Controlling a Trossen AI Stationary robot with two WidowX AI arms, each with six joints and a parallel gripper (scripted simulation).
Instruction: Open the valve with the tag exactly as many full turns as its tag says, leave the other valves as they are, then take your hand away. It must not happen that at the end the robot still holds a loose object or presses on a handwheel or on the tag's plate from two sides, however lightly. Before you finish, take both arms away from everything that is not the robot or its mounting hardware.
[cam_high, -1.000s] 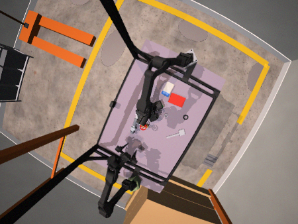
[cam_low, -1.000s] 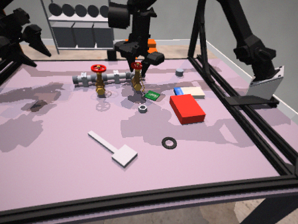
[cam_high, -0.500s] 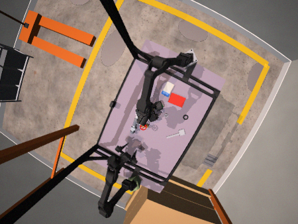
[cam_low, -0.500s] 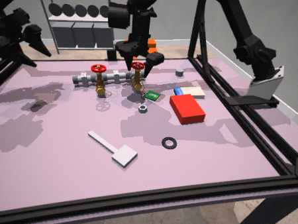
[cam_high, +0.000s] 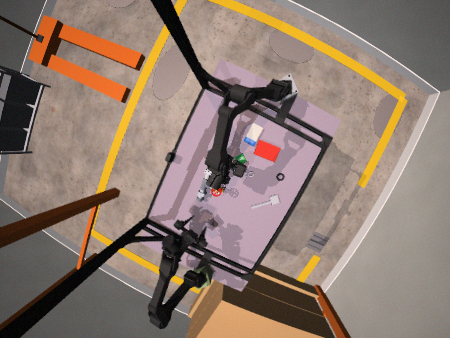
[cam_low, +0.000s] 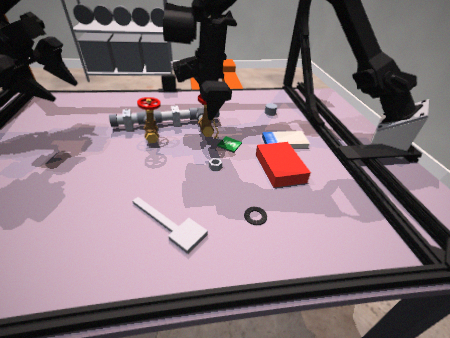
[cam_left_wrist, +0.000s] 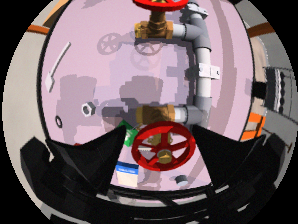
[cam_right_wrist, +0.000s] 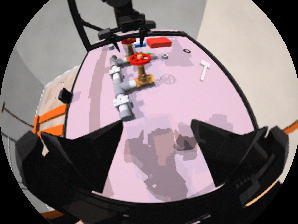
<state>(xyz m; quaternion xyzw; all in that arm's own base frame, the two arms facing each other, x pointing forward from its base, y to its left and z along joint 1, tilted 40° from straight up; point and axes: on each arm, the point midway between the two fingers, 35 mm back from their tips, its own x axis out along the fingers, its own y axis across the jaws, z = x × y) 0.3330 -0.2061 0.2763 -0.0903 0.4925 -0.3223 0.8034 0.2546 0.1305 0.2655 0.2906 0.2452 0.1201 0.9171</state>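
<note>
Right now my left hand is 100 mm above the green tag, 60 mm short of it and 40 mm to the right of it. Also, from my left hand: red block (170 mm ahead, 140 mm to the left, 90 mm below); grey nut (140 mm ahead, 90 mm below, 10 mm to the right); flat grey wrench (300 mm ahead, 110 mm to the right, 100 mm below).
</note>
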